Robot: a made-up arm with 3 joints. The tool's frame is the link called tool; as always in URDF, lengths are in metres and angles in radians. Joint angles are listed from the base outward. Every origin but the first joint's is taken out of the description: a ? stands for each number. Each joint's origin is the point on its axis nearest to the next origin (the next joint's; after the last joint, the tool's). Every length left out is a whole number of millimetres.
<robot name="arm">
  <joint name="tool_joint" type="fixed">
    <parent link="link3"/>
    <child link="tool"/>
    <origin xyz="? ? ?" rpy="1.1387 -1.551 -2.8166"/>
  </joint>
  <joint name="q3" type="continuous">
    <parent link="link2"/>
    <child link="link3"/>
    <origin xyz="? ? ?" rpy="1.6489 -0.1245 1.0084"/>
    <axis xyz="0 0 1"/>
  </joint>
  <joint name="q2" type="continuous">
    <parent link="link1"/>
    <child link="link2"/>
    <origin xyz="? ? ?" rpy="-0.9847 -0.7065 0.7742"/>
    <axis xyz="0 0 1"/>
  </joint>
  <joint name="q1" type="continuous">
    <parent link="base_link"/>
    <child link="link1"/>
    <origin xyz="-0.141 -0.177 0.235" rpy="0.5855 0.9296 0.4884"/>
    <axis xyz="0 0 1"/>
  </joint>
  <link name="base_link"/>
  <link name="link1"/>
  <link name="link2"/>
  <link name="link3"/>
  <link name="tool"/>
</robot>
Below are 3 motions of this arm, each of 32 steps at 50 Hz.
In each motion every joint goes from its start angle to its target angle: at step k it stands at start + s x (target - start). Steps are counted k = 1, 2, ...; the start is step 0. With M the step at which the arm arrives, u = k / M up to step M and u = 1 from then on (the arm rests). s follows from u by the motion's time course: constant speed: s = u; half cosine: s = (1 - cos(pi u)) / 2; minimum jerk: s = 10 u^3 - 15 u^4 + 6 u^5.
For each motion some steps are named. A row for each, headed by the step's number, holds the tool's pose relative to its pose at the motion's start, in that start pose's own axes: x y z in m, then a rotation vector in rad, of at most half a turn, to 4 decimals.
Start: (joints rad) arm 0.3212 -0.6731 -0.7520
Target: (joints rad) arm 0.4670 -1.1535 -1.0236
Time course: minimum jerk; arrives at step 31
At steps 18, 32:
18: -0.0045 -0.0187 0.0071 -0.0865 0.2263 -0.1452
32: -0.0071 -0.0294 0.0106 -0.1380 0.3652 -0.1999

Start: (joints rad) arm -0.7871 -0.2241 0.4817
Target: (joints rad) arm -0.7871 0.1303 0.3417
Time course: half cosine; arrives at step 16
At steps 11, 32:
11: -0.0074 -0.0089 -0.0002 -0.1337 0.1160 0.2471
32: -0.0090 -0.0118 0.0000 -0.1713 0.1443 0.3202

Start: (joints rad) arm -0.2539 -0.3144 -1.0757
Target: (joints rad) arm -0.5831 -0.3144 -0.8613
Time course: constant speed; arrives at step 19
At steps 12, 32:
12: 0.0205 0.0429 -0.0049 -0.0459 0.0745 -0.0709
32: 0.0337 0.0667 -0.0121 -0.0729 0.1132 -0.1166

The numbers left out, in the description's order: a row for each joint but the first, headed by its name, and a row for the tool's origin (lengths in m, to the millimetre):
tool: 0.027 -0.021 0
q3: -0.02 0.009 0
q2: -0.005 0.229 0

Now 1 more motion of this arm.
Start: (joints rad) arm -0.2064 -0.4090 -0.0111
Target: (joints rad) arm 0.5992 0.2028 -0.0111
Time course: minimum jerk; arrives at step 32
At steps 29, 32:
29: -0.0491 -0.1581 0.1187 0.6645 -0.0678 0.9771
32: -0.0491 -0.1596 0.1191 0.6695 -0.0699 0.9837

